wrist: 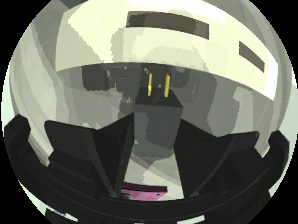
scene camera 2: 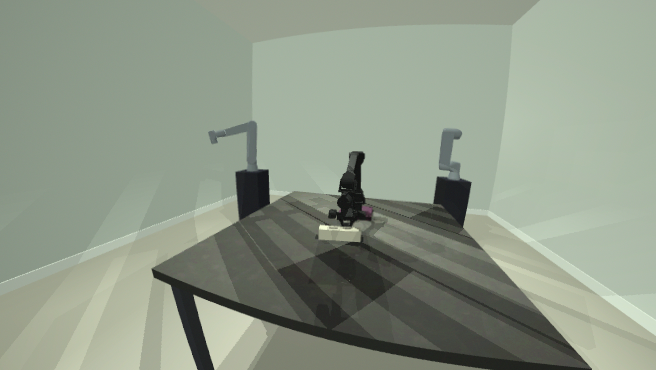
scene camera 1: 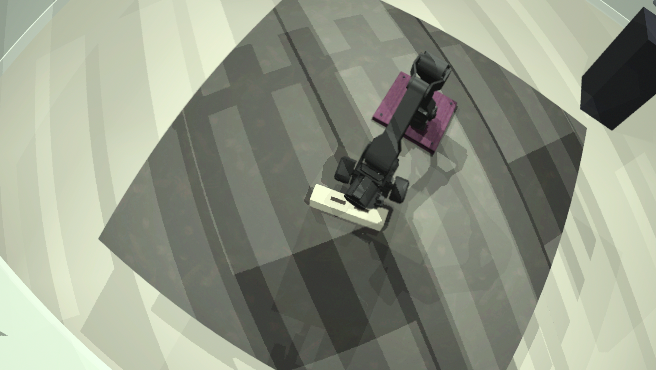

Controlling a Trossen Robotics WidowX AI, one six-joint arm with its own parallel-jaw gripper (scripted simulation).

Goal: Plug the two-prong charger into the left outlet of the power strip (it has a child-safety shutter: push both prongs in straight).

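Observation:
A dark charger is held by my gripper. The wrist view shows my gripper too.

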